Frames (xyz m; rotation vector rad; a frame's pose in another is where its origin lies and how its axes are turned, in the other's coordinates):
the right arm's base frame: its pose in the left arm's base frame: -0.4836 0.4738 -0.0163 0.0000 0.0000 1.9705
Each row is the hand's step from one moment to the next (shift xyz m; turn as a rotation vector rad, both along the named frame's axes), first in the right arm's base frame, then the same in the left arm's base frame.
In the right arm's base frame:
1: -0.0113 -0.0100 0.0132 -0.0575 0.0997 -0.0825
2: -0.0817 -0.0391 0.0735 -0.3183 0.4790 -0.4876
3: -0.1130 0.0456 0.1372 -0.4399 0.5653 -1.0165
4: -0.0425 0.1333 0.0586 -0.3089 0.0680 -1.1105
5: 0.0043 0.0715 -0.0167 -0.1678 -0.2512 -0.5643
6: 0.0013 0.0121 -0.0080 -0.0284 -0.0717 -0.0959
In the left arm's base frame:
1: 0.0136 -0.0065 0.0132 -0.0695 -0.0918 -0.0825
2: 0.0678 -0.0600 0.0735 -0.3174 -0.4796 -0.4876
3: 0.0020 -0.1218 0.1372 -0.3496 -0.6252 -1.0165
4: -0.1063 -0.0910 0.0586 0.0576 -0.3110 -1.1105
5: -0.0675 -0.0239 -0.0167 0.2967 -0.0568 -0.5643
6: -0.0117 -0.0035 -0.0080 0.0771 0.0017 -0.0959

